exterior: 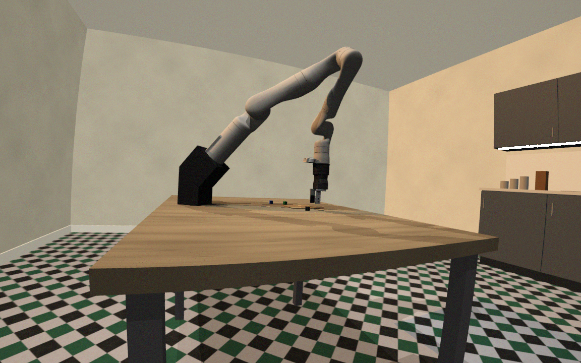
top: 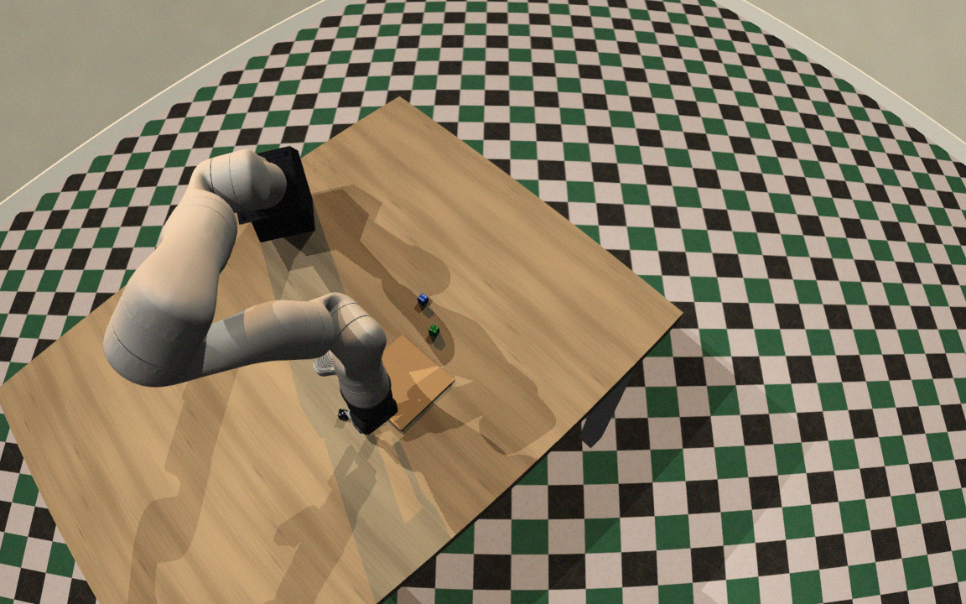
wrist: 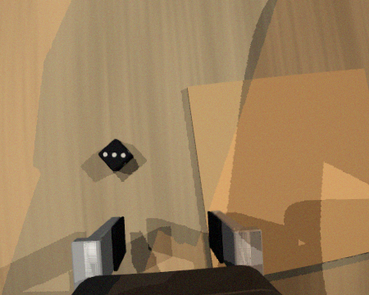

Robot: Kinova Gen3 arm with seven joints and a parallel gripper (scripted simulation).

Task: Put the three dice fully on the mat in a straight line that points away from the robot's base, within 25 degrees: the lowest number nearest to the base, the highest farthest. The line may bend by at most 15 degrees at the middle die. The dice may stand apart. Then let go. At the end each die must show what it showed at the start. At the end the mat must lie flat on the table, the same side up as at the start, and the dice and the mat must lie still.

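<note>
Right now my hand is 30 mm past the orange mat, 90 mm to the right of it and 40 mm above it. Round my hand: green die: 70 mm behind, 210 mm to the left, 40 mm below; blue die: 140 mm behind, 240 mm to the left, 40 mm below; black die: 50 mm behind, 30 mm to the right, 40 mm below.
</note>
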